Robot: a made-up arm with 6 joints. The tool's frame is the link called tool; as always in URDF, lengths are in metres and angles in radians. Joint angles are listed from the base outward.
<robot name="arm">
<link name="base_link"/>
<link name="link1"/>
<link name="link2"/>
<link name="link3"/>
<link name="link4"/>
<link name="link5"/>
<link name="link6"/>
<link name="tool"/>
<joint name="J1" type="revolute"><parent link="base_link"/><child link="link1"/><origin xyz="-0.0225 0.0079 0.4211" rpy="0 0 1.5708"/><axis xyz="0 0 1"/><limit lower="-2.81" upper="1.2"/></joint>
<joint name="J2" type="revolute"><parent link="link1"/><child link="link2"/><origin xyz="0.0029 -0.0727 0.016" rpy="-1.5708 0 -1.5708"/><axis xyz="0 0 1"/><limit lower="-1.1" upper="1.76"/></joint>
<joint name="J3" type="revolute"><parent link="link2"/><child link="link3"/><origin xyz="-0.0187 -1.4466 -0.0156" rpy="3.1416 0 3.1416"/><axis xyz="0 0 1"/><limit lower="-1.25" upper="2.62"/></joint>
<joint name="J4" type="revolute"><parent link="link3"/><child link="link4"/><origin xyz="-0.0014 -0.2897 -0.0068" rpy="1.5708 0 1.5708"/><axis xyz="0 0 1"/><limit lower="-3.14" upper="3.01"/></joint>
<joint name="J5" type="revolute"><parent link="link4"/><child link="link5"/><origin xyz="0.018 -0.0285 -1.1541" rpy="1.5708 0 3.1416"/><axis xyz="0 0 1"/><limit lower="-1.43" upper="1.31"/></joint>
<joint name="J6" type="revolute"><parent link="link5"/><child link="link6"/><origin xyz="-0.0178 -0.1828 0.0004" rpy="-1.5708 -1.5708 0"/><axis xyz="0 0 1"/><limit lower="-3.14" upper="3.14"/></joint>
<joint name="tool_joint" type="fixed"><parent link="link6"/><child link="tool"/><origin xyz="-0.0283 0.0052 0.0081" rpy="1.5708 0 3.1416"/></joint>
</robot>
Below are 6 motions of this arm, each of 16 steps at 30 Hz.
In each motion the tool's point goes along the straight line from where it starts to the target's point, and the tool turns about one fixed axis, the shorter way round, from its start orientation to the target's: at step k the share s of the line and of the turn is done. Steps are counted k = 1, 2, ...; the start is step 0. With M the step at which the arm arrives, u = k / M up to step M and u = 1 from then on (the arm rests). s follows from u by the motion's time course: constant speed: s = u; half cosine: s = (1 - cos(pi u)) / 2; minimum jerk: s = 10 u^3 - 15 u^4 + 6 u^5.
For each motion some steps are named. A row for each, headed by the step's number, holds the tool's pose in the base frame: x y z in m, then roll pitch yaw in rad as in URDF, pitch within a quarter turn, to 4 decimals.
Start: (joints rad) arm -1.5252 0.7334 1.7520 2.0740 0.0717 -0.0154
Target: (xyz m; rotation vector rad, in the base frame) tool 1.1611 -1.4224 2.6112 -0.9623 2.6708 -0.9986
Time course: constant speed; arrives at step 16
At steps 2, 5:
2: 0.1434 -1.4956 2.7656 -2.0098 0.4240 -2.1551
5: 0.3615 -1.4799 2.7325 -2.1260 0.3264 -2.2496

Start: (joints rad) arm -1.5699 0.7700 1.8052 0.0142 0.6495 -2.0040
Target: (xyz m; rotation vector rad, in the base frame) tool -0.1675 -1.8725 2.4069 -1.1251 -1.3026 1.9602
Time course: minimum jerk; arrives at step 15
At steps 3, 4, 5, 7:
3: -0.0232 -1.4171 2.7714 -1.5088 0.1158 2.0037
4: -0.0330 -1.4480 2.7467 -1.5005 0.1327 2.0125
5: -0.0465 -1.4905 2.7126 -1.4889 0.1560 2.0249
7: -0.0814 -1.6007 2.6245 -1.4570 0.2154 2.0586

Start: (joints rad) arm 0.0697 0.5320 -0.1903 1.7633 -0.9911 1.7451
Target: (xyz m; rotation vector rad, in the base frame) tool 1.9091 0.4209 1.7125 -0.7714 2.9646 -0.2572
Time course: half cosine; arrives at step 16
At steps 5, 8, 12, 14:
5: 1.8893 0.0492 1.2482 2.9576 -0.6745 -2.3877
8: 1.8964 0.1820 1.4140 3.1212 -0.4352 -2.5149
12: 1.9054 0.3509 1.6251 -3.0140 -0.1132 -2.6070
14: 1.9081 0.4027 1.6898 -2.9755 -0.0124 -2.6250

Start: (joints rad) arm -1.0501 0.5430 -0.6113 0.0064 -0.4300 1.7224
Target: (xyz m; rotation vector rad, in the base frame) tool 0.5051 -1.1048 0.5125 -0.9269 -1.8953 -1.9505
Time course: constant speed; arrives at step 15
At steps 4, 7, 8, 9, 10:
4: 0.6690 -1.2165 0.5505 1.6274 -0.1775 2.4021
7: 0.6243 -1.1860 0.5402 1.6535 -0.3049 2.5146
8: 0.6094 -1.1759 0.5367 1.6590 -0.3479 2.5524
9: 0.5945 -1.1657 0.5332 1.6628 -0.3910 2.5906
10: 0.5796 -1.1556 0.5298 1.6649 -0.4343 2.6293

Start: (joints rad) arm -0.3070 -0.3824 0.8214 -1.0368 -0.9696 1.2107
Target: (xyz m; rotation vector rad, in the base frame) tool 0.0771 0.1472 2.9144 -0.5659 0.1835 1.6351
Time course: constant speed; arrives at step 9
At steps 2, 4, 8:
2: -0.1543 0.2314 2.9760 -0.4862 0.7166 1.7047
4: -0.0882 0.2073 2.9584 -0.4118 0.6471 1.6871
8: 0.0440 0.1592 2.9232 -0.2683 0.5119 1.6367

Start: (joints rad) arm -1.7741 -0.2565 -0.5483 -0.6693 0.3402 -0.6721
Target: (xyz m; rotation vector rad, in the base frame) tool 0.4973 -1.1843 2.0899 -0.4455 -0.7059 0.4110
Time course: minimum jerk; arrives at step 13
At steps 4, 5, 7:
4: -0.1050 -1.0514 1.8425 -0.2978 -1.2147 -0.0507
5: -0.0192 -1.0704 1.8778 -0.4397 -1.1315 0.1331
7: 0.1853 -1.1155 1.9618 -0.5997 -0.9094 0.3966

